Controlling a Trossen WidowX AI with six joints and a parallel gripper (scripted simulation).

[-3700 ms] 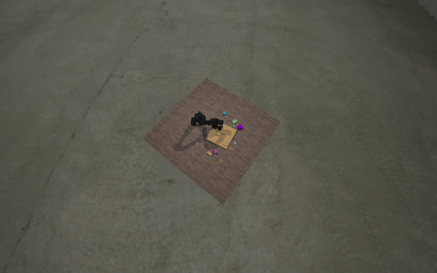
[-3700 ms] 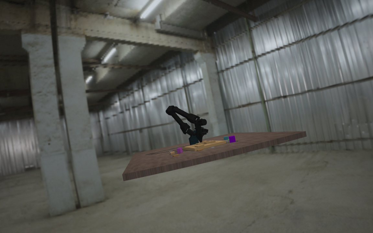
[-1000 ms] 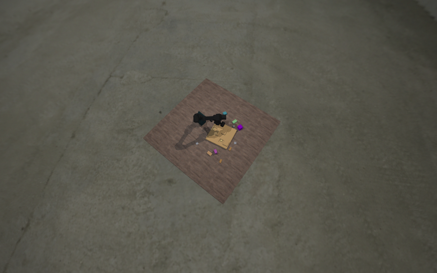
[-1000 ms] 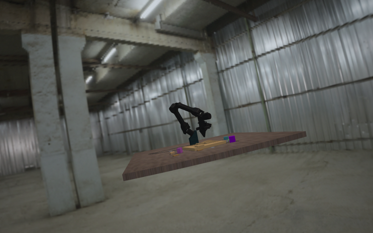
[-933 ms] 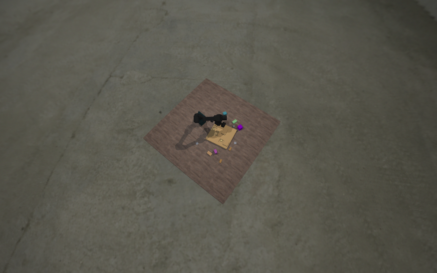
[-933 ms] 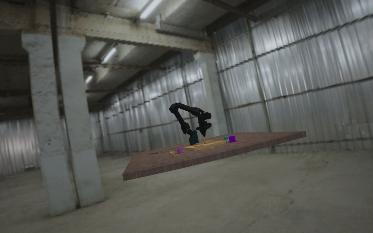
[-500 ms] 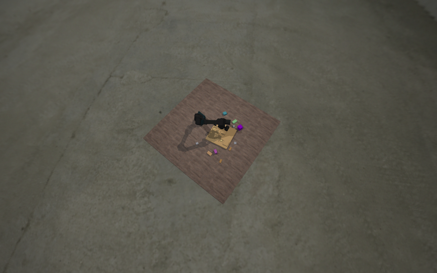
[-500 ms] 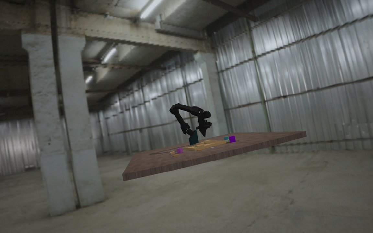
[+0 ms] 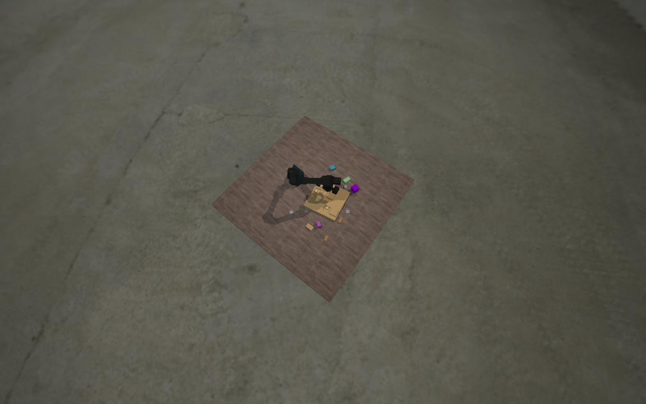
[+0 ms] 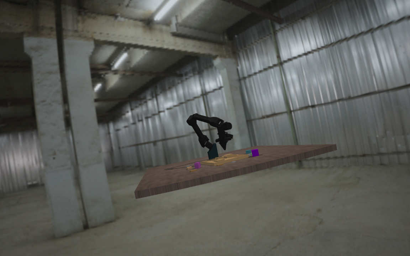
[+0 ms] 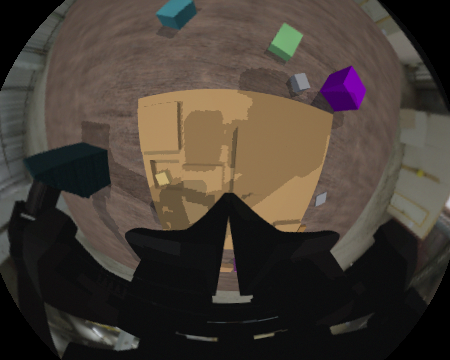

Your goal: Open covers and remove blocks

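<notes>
The tan puzzle board lies 6 cm below my gripper tip, 2 cm to the right of it and 2 cm ahead of it. From my gripper tip the other things lie so: purple cube (20 cm to the left, 15 cm ahead, 6 cm below); magenta block (26 cm to the right, 12 cm ahead, 6 cm below); green block (23 cm to the left, 7 cm below, 3 cm ahead).
</notes>
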